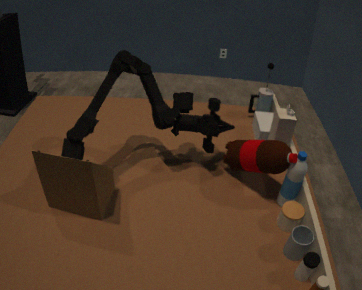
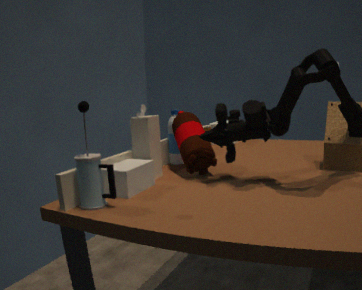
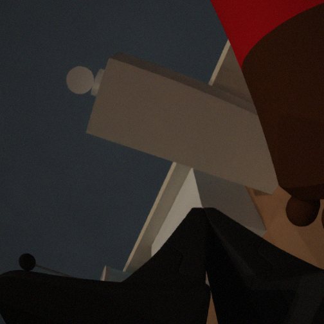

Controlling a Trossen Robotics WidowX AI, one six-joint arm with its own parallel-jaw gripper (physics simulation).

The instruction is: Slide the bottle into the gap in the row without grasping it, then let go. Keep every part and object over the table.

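Places are measured from the arm's base along level axes (x ahead, y left, z up), in centimetres.
Pixels of known places: gripper, fingertip midpoint: (image 1: 234, 127) (image 2: 199, 136); arm's base at its link origin: (image 1: 71, 159) (image 2: 357, 129).
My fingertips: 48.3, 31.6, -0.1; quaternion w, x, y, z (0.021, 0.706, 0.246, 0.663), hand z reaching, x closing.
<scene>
Ahead of a thing's pixels: the offset from my fingertips to its middle, as dx, dy, dz.
The large brown bottle with a red label {+10.6, -11.4, -2.1} (image 1: 251, 156) (image 2: 190, 136) (image 3: 295, 115) is tipped over steeply. Its red cap end points toward the row, beside the blue-capped bottle {+22.4, -19.0, -3.5} (image 1: 292, 185) (image 2: 173, 145); its base faces the arm side. Whether the caps touch cannot be told. The gap between the white carton {+18.6, +4.5, -1.6} (image 1: 283, 127) (image 2: 145, 137) (image 3: 180, 125) and the blue-capped bottle is partly hidden behind the brown bottle. My gripper (image 1: 233, 127) (image 2: 202, 136) (image 3: 201, 218) is shut and empty, with its tips close to the brown bottle's lower part; contact cannot be told.
A white box {+15.0, +18.6, -10.3} (image 1: 262, 124) (image 2: 131, 176) and a jug {+12.1, +34.6, -0.1} (image 1: 264, 100) (image 2: 90, 182) stand beyond the carton. An orange-lidded jar {+23.1, -28.9, -10.9} (image 1: 292, 215), a grey cup {+25.2, -40.5, -10.1} (image 1: 298, 245) and a black-lidded jar {+27.7, -49.3, -9.8} (image 1: 307, 266) continue the row along a pale rail (image 1: 318, 227). A wooden box (image 1: 75, 185) stands near the arm base.
</scene>
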